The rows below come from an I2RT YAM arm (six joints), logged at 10 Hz.
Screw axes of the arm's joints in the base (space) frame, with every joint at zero. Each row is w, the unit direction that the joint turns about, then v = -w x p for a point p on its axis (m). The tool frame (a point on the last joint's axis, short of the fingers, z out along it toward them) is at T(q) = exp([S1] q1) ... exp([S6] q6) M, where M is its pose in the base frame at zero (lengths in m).
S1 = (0, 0, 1, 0, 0, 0)
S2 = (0, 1, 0, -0.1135, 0, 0.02)
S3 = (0, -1, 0, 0.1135, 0, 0.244)
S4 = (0, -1, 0, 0.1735, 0, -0.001)
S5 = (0, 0, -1, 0, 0.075, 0)
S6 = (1, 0, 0, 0, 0.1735, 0)
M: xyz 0.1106 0 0.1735 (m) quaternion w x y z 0.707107 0 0.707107 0
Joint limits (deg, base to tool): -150..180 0..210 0..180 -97..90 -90..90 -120..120
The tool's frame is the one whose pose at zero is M.
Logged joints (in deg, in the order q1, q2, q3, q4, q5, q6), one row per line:
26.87 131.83 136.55 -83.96 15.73 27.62
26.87 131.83 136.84 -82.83 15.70 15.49
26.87 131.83 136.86 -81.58 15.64 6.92
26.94 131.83 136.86 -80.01 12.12 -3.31
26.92 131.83 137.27 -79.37 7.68 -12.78
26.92 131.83 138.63 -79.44 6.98 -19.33
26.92 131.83 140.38 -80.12 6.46 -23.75
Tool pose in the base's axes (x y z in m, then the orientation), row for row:
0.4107 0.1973 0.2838 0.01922 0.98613 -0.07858 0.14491
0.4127 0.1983 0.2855 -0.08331 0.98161 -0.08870 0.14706
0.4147 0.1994 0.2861 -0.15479 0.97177 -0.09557 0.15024
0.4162 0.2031 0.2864 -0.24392 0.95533 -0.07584 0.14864
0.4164 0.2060 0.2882 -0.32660 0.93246 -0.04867 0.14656
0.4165 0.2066 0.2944 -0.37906 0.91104 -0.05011 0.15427
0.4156 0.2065 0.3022 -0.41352 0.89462 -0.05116 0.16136
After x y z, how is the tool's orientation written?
As a quaternion, x y z w.
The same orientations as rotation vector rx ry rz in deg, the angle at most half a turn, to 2 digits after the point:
3.17 162.79 -12.97
-13.74 161.85 -14.62
-25.48 159.94 -15.73
-40.18 157.38 -12.49
-53.86 153.79 -8.03
-62.25 149.61 -8.23
-67.64 146.33 -8.37

